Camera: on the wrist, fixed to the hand. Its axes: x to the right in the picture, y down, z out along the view.
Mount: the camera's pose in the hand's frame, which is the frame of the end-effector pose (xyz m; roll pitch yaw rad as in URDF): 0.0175 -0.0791 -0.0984 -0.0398 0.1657 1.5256
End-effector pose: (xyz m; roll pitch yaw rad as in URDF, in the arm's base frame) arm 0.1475 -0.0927 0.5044 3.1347 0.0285 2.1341
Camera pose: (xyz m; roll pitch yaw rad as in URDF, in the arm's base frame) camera 0.0692 -0.1182 0.6017 3.0726 -0.1712 0.6135
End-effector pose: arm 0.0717 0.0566 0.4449 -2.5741 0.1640 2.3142
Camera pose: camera 0.0360 0.0750 0.5659 2.9499 0.4034 0.7219
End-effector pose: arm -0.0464 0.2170 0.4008 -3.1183 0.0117 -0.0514
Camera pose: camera -0.0238 0.2927 0.5008 3.0910 -0.1419 -1.5755
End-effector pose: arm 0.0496 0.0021 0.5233 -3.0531 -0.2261 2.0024
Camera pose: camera -0.0114 -0.0331 0.6296 -2.9507 -0.0853 0.4578
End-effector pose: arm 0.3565 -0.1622 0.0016 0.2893 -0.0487 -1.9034
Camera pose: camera 0.3038 -0.1685 -0.1143 -0.0758 -0.1253 -0.3714
